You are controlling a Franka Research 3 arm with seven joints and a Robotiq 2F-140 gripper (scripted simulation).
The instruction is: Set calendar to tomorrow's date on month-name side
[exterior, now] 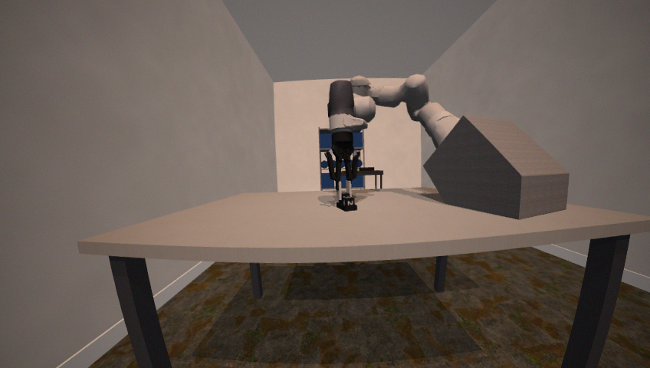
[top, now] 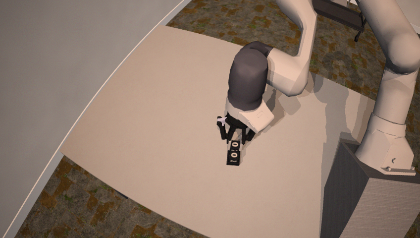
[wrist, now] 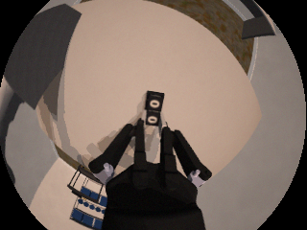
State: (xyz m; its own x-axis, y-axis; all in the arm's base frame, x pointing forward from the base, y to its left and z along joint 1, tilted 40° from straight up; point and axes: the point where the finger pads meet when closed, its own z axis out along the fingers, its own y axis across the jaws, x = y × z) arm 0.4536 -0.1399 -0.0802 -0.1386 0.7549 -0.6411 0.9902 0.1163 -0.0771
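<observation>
Right now the tray is 20 mm to the left of my hand and 50 mm below it.
</observation>
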